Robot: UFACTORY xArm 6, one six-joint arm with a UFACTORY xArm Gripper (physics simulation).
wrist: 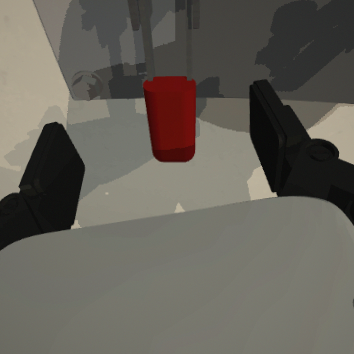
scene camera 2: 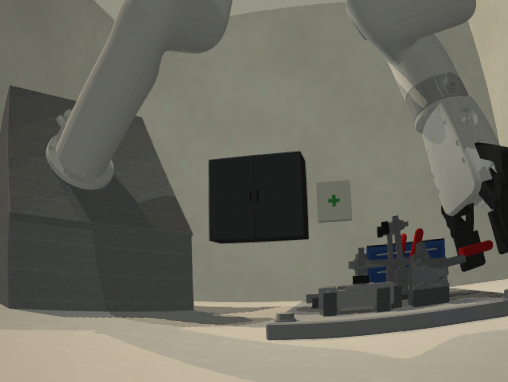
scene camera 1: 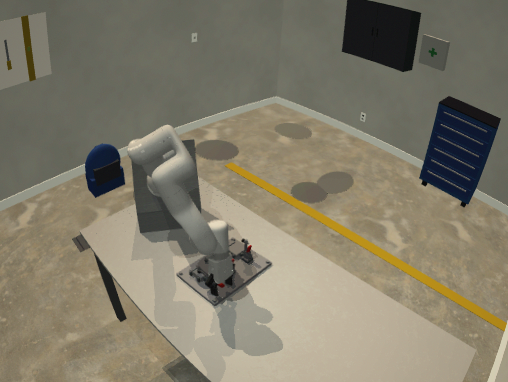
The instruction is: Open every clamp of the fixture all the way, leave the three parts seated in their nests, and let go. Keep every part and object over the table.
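Frame: origin at the arm's base, x ahead, y left, z up, level; centimetres.
Seen in the pictures: gripper, fingertip midpoint: (wrist: 158, 125) (scene camera 2: 492, 260) (scene camera 1: 221, 289); arm's base at its link origin: (scene camera 2: 79, 161).
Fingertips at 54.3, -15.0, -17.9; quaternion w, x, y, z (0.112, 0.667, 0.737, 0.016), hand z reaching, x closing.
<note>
Offsets run from my fingertips to a thing's top centre, as dx, dy, dz. "*": to the spot under its first point. Level surfaces: height alone.
The fixture plate @(-9.8, +12.1, -3.5) (scene camera 1: 252, 270) (scene camera 2: 350, 328) (wrist: 230, 50) lies on the table. My gripper (scene camera 1: 221, 281) (scene camera 2: 487, 254) (wrist: 158, 125) is open, its fingers apart on either side of a red clamp handle @(* -1.8, -0.1, +1.3) (scene camera 2: 476, 248) (wrist: 171, 120), with gaps on both sides in the wrist view. This handle points outward, nearly level; its clamp's arm lies level, with a black pad @(* -14.0, +0.4, -0.4) (scene camera 2: 360, 279) down at a grey part @(-14.4, +1.2, -0.9) (scene camera 2: 350, 296) between dark nest blocks. Two more red handles @(* -5.6, +22.1, +4.0) (scene camera 2: 403, 243) @(* -5.7, +11.1, +3.3) (scene camera 2: 418, 241) stand upright. A raised clamp arm carries a black pad (scene camera 2: 383, 229). The other parts cannot be made out.
The white table @(dz -5.0) (scene camera 1: 350, 310) carries the fixture and the grey arm pedestal (scene camera 2: 100, 260) behind it. A bolt head @(* -20.5, -4.3, -3.1) (scene camera 2: 286, 317) sits at the plate's corner. A blue drawer cabinet (scene camera 1: 457, 150) and a black wall cabinet (scene camera 1: 382, 32) (scene camera 2: 257, 197) are farther off.
</note>
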